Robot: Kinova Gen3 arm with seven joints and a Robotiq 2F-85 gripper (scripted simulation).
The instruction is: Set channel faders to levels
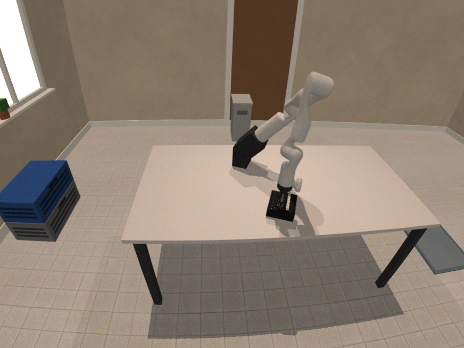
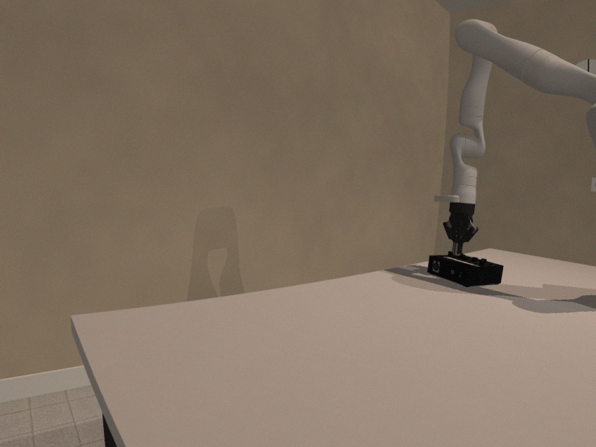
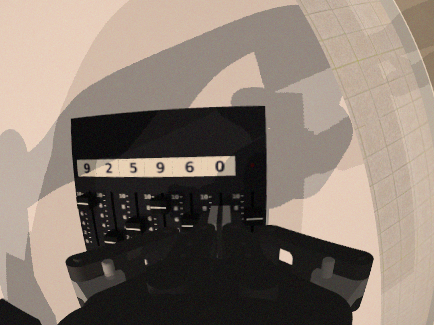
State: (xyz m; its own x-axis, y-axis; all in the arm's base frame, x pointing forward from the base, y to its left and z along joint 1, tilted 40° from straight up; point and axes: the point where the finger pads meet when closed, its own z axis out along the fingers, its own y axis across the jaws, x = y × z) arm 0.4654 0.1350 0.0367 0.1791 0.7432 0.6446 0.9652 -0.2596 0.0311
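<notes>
Right now my hand is 20 mm short of the master fader cap and 20 mm above it.
</notes>
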